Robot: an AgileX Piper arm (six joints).
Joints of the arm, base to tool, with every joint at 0 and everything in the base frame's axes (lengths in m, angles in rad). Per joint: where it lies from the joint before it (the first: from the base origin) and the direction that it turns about. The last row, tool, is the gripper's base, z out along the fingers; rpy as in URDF.
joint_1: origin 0 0 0.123 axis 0 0 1
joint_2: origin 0 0 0 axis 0 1 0
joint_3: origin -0.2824 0 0.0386 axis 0 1 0
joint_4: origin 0.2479 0 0.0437 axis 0.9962 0 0.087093
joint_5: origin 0 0 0 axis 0 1 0
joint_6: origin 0.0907 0 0.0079 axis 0.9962 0 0.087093
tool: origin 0 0 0 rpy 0 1.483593 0
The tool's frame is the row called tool.
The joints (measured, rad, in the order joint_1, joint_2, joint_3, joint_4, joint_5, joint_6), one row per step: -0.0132, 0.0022, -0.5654, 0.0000, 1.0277, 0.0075; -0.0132, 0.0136, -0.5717, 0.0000, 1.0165, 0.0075; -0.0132, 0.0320, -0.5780, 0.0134, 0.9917, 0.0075; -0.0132, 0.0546, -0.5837, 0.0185, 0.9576, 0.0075; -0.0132, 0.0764, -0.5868, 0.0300, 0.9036, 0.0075; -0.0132, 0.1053, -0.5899, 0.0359, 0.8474, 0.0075; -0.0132, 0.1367, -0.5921, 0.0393, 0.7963, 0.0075
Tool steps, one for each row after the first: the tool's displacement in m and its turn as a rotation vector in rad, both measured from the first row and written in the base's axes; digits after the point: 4 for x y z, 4 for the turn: 0.0015, 0.0000, 0.0028, -0.0001, -0.0061, 0.0000; 0.0048, 0.0010, 0.0068, 0.0106, -0.0189, 0.0078; 0.0093, 0.0013, 0.0114, 0.0148, -0.0362, 0.0104; 0.0145, 0.0020, 0.0169, 0.0244, -0.0716, 0.0160; 0.0212, 0.0022, 0.0225, 0.0298, -0.1021, 0.0179; 0.0284, 0.0022, 0.0272, 0.0332, -0.1240, 0.0182
